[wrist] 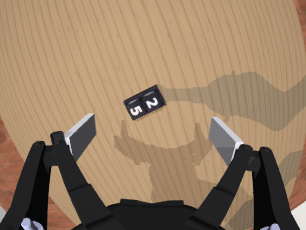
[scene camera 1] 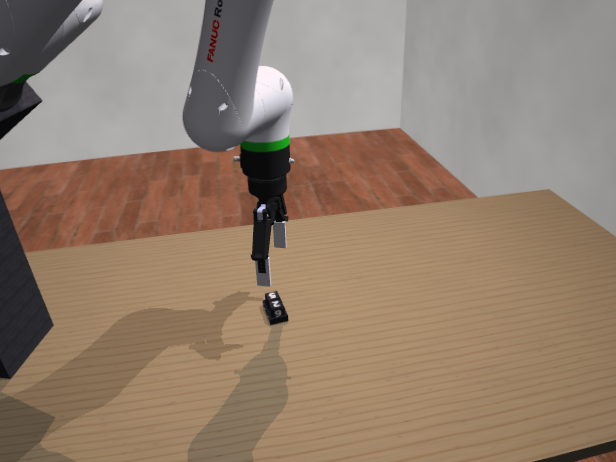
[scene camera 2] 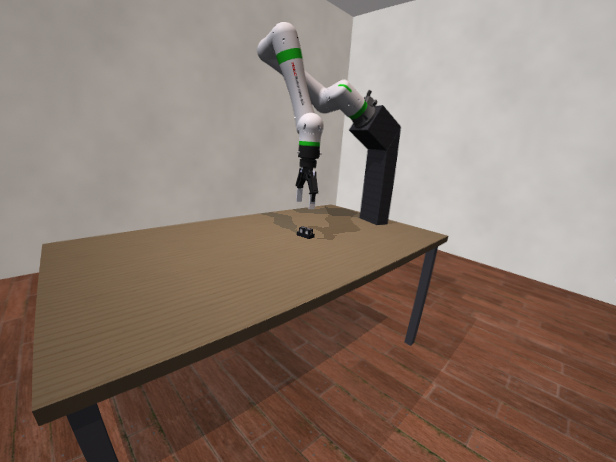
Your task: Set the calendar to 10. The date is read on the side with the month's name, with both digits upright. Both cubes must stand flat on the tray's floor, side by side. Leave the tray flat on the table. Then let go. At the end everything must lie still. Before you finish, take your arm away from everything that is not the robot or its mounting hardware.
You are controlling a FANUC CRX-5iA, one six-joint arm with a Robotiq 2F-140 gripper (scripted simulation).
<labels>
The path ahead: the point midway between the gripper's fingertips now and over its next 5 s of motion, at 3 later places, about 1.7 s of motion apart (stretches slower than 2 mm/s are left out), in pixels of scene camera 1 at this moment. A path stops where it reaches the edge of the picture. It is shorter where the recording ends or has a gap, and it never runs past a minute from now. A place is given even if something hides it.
My gripper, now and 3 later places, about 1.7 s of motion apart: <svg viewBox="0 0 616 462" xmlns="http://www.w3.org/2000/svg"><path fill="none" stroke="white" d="M272 264L274 282L275 300L276 310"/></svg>
</labels>
